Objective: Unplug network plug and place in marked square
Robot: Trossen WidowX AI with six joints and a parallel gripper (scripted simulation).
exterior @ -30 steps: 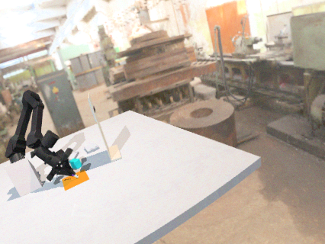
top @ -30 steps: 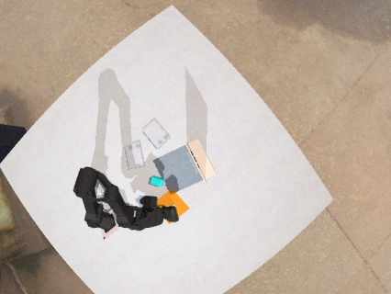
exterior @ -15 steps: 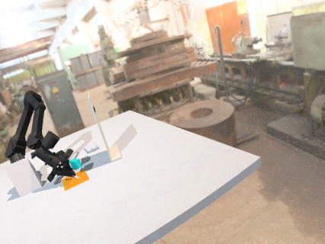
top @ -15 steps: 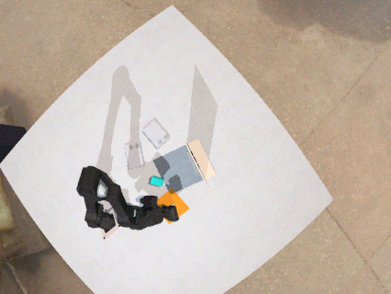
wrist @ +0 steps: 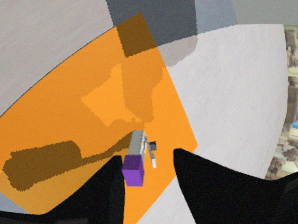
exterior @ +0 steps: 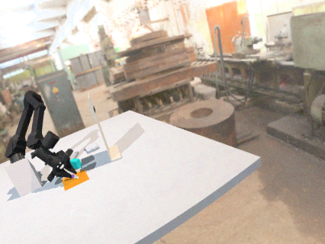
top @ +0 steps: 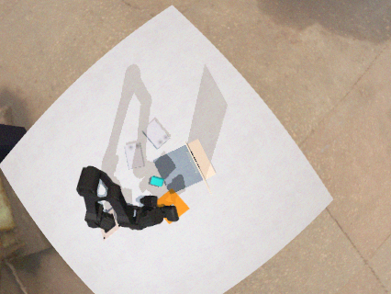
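Now: the network plug right at my gripper tip. Also, from my gripper tip: cyan block 13 cm to the left, 3 cm ahead; then orange marked square 2 cm below, 1 cm behind; then upright panel 22 cm ahead, 14 cm above, 9 cm to the left.
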